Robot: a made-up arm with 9 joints. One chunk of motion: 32 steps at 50 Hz.
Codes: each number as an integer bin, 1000 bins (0 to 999) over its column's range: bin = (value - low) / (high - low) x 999, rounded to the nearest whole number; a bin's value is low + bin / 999 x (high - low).
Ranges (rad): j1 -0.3..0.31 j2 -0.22..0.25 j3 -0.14..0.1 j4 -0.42..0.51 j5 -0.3..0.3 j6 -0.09..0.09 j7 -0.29..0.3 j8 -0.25..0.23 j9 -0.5..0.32
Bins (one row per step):
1: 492 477 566 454 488 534 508 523 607
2: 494 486 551 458 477 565 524 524 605
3: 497 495 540 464 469 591 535 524 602
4: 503 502 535 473 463 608 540 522 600
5: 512 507 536 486 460 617 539 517 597
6: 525 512 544 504 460 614 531 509 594
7: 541 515 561 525 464 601 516 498 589
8: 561 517 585 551 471 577 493 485 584
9: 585 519 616 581 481 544 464 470 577
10: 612 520 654 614 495 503 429 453 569
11: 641 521 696 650 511 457 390 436 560
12: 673 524 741 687 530 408 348 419 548
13: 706 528 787 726 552 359 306 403 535
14: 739 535 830 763 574 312 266 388 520
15: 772 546 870 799 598 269 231 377 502
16: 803 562 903 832 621 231 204 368 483
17: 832 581 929 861 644 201 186 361 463
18: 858 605 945 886 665 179 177 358 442
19: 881 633 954 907 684 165 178 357 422
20: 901 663 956 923 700 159 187 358 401
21: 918 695 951 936 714 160 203 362 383
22: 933 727 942 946 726 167 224 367 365
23: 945 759 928 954 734 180 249 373 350
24: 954 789 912 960 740 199 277 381 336
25: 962 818 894 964 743 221 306 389 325
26: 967 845 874 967 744 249 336 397 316
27: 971 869 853 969 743 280 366 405 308
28: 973 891 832 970 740 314 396 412 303
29: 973 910 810 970 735 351 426 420 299
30: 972 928 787 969 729 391 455 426 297
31: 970 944 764 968 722 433 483 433 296
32: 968 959 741 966 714 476 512 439 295
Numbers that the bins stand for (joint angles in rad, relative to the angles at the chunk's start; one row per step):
1: 0.0004 0.0044 -0.0040 0.0026 -0.0069 0.0062 0.0100 0.0013 -0.0018
2: 0.0016 0.0086 -0.0076 0.0064 -0.0135 0.0118 0.0195 0.0018 -0.0034
3: 0.0035 0.0129 -0.0103 0.0120 -0.0183 0.0165 0.0260 0.0018 -0.0059
4: 0.0071 0.0162 -0.0115 0.0203 -0.0219 0.0195 0.0289 0.0008 -0.0075
5: 0.0126 0.0185 -0.0112 0.0324 -0.0237 0.0212 0.0283 -0.0016 -0.0100
6: 0.0206 0.0209 -0.0093 0.0492 -0.0237 0.0206 0.0236 -0.0054 -0.0124
7: 0.0303 0.0223 -0.0052 0.0687 -0.0213 0.0183 0.0147 -0.0107 -0.0165
8: 0.0426 0.0232 0.0005 0.0929 -0.0171 0.0140 0.0012 -0.0170 -0.0206
9: 0.0572 0.0242 0.0080 0.1209 -0.0111 0.0080 -0.0160 -0.0242 -0.0264
10: 0.0737 0.0246 0.0171 0.1516 -0.0027 0.0006 -0.0366 -0.0323 -0.0330
11: 0.0914 0.0251 0.0272 0.1851 0.0069 -0.0077 -0.0597 -0.0405 -0.0403
12: 0.1109 0.0265 0.0380 0.2195 0.0183 -0.0165 -0.0845 -0.0487 -0.0502
13: 0.1311 0.0284 0.0491 0.2559 0.0315 -0.0253 -0.1093 -0.0564 -0.0609
14: 0.1512 0.0317 0.0594 0.2903 0.0447 -0.0338 -0.1329 -0.0636 -0.0732
15: 0.1714 0.0369 0.0690 0.3238 0.0592 -0.0415 -0.1536 -0.0689 -0.0879
16: 0.1903 0.0444 0.0769 0.3545 0.0730 -0.0484 -0.1695 -0.0732 -0.1035
17: 0.2080 0.0533 0.0832 0.3815 0.0868 -0.0538 -0.1802 -0.0765 -0.1200
18: 0.2239 0.0646 0.0870 0.4048 0.0994 -0.0577 -0.1855 -0.0780 -0.1372
19: 0.2379 0.0778 0.0892 0.4244 0.1108 -0.0603 -0.1849 -0.0785 -0.1536
20: 0.2502 0.0919 0.0897 0.4392 0.1204 -0.0614 -0.1796 -0.0780 -0.1709
21: 0.2605 0.1070 0.0885 0.4514 0.1288 -0.0612 -0.1701 -0.0761 -0.1856
22: 0.2697 0.1220 0.0863 0.4607 0.1360 -0.0599 -0.1577 -0.0737 -0.2004
23: 0.2770 0.1371 0.0829 0.4681 0.1408 -0.0576 -0.1429 -0.0708 -0.2127
24: 0.2825 0.1512 0.0791 0.4737 0.1444 -0.0541 -0.1264 -0.0669 -0.2242
25: 0.2874 0.1648 0.0748 0.4774 0.1462 -0.0502 -0.1093 -0.0631 -0.2332
26: 0.2905 0.1775 0.0700 0.4802 0.1468 -0.0451 -0.0916 -0.0592 -0.2406
27: 0.2929 0.1888 0.0649 0.4821 0.1462 -0.0395 -0.0738 -0.0554 -0.2472
28: 0.2941 0.1992 0.0599 0.4830 0.1444 -0.0334 -0.0561 -0.0520 -0.2513
29: 0.2941 0.2081 0.0546 0.4830 0.1414 -0.0268 -0.0384 -0.0482 -0.2546
30: 0.2935 0.2166 0.0491 0.4821 0.1378 -0.0195 -0.0213 -0.0453 -0.2562
31: 0.2923 0.2241 0.0435 0.4811 0.1336 -0.0120 -0.0047 -0.0420 -0.2570
32: 0.2911 0.2312 0.0380 0.4793 0.1288 -0.0042 0.0124 -0.0391 -0.2579

